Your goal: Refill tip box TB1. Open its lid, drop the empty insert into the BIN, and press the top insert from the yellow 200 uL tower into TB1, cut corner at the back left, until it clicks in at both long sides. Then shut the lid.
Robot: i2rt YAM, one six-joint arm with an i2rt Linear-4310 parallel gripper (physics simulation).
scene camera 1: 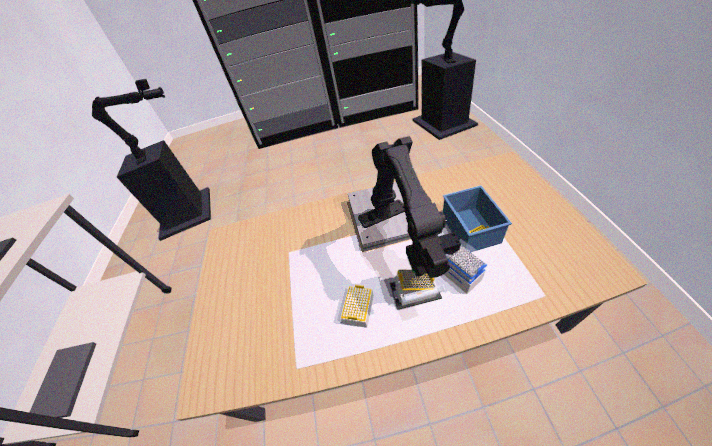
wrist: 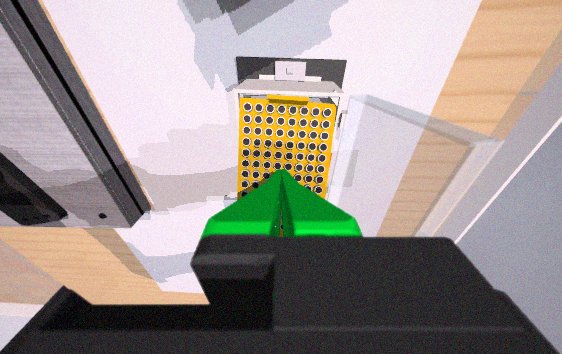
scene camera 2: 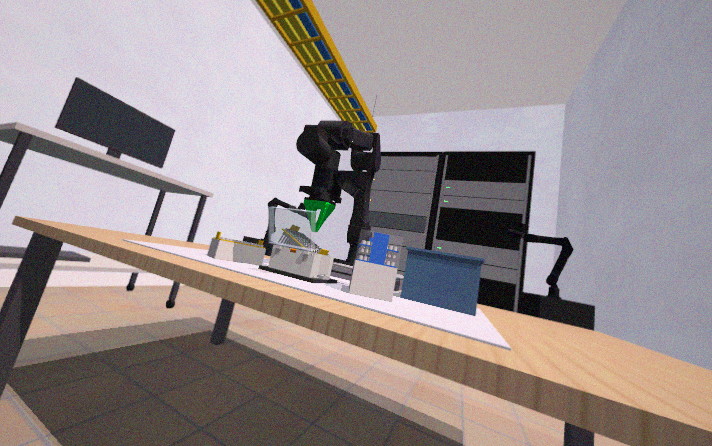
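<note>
Tip box TB1 [scene camera 2: 294,263] [wrist: 290,87] stands on its dark base with its clear lid [scene camera 2: 271,226] [wrist: 356,117] open. A yellow insert with tips [scene camera 1: 416,282] [scene camera 2: 300,239] [wrist: 285,136] lies tilted in it, its left end raised and its right end low, as scene camera 2 shows. Its cut corner cannot be made out. My gripper [scene camera 2: 316,229] [wrist: 281,177] is shut and empty, its green fingertips together above the insert. In scene camera 1 the arm hides the fingers. The yellow tower [scene camera 1: 357,303] [scene camera 2: 236,251] stands left of TB1. A yellow empty insert [scene camera 1: 477,229] lies in the blue BIN [scene camera 1: 488,240] [scene camera 2: 441,281].
A box with blue-edged inserts [scene camera 1: 466,266] [scene camera 2: 373,279] stands between TB1 and the BIN, close to TB1's right. The robot's metal base plate [scene camera 1: 370,242] [wrist: 102,200] is behind the white mat [scene camera 1: 320,341] [scene camera 2: 462,325]. The open lid stands up at TB1's side.
</note>
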